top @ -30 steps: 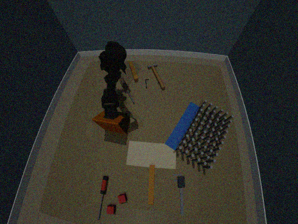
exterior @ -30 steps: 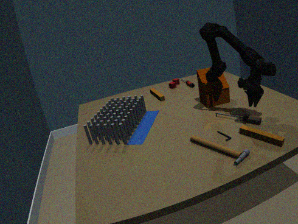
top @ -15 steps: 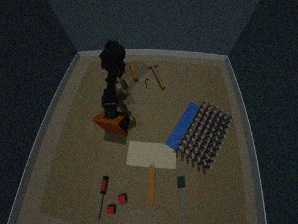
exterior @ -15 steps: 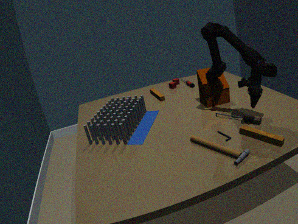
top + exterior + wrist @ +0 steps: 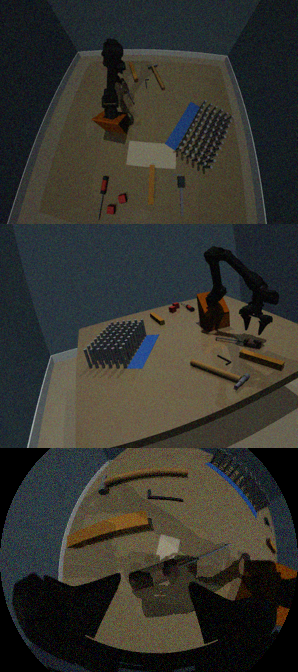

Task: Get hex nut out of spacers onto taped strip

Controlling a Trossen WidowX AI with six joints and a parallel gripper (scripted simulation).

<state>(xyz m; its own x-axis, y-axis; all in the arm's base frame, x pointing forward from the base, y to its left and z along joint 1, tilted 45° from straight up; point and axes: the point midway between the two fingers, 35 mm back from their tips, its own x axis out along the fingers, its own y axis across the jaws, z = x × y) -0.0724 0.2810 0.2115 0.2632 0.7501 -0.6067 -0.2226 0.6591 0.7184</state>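
My gripper tip is now 6 cm short of the hook tool, 8 cm to the left of it and 6 cm above it. The rest, counted from my gripper tip: blue taped strip: 51 cm ahead, 26 cm to the right, 8 cm below; then hex key: 18 cm ahead, 6 cm to the left, 7 cm below.
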